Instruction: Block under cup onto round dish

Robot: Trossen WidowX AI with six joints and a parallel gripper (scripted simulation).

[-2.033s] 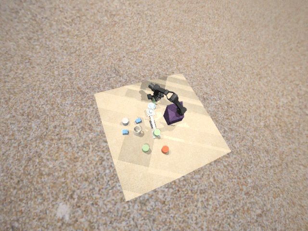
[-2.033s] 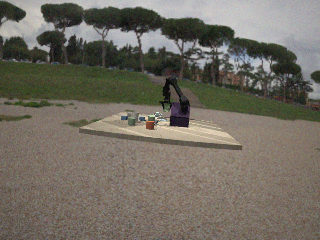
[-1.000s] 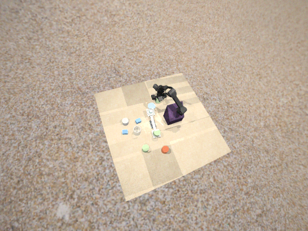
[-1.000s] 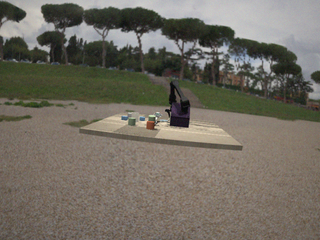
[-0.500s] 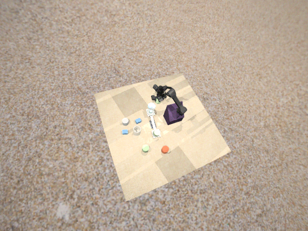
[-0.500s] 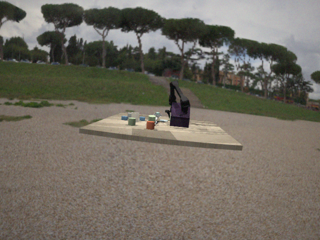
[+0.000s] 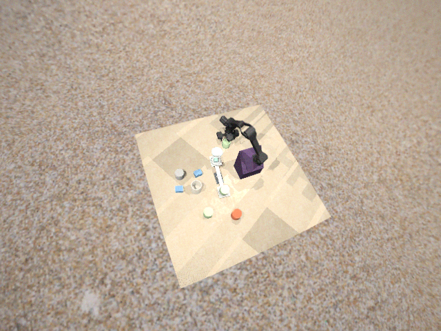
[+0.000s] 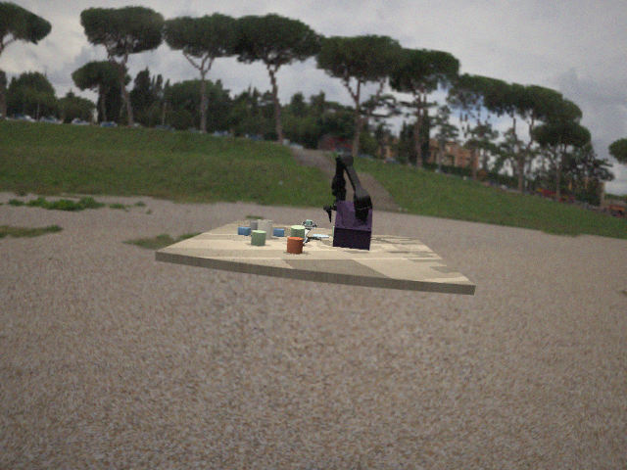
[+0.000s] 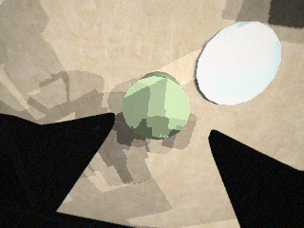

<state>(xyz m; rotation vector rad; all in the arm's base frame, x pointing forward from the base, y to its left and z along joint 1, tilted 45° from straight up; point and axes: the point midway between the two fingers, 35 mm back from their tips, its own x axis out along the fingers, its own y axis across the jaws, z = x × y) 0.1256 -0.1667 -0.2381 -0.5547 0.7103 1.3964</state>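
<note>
My gripper tip is now 280 mm to the right of the balance beam, 180 mm short of it and 50 mm above it. The rest, counted from my gripper tip: orange cylinder (600 mm to the left, 190 mm ahead, 50 mm below).
</note>
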